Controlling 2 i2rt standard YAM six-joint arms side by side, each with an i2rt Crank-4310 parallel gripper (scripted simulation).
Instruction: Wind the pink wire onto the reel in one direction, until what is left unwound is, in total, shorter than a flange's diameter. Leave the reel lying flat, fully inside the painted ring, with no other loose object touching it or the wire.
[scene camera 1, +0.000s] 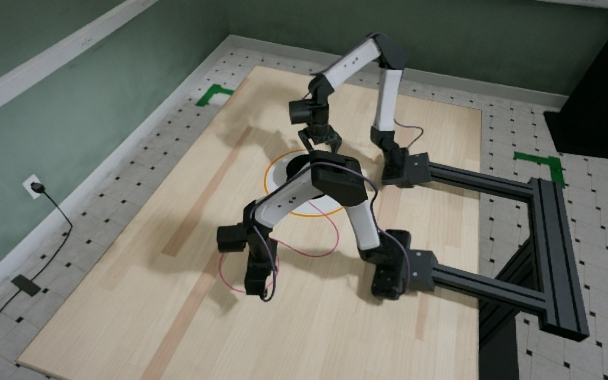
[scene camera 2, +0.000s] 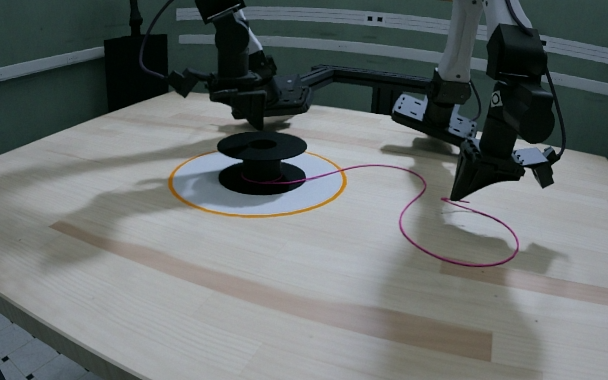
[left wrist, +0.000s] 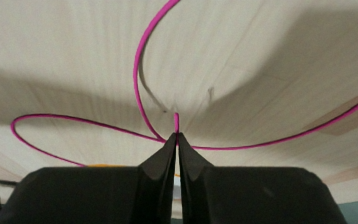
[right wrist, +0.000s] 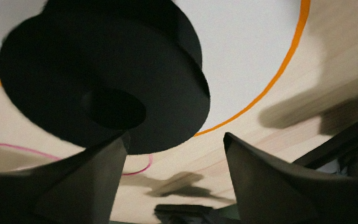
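Observation:
Black reel (scene camera 2: 261, 164) visible in scene camera 2; the right wrist view also shows the black reel (right wrist: 136, 79). Left gripper (scene camera 2: 453, 200) visible in scene camera 2; the left wrist view also shows the left gripper (left wrist: 177, 135). Right gripper (scene camera 2: 255, 124) visible in scene camera 2; scene camera 1 also shows the right gripper (scene camera 1: 324, 161), and the right wrist view shows the right gripper (right wrist: 176, 134).

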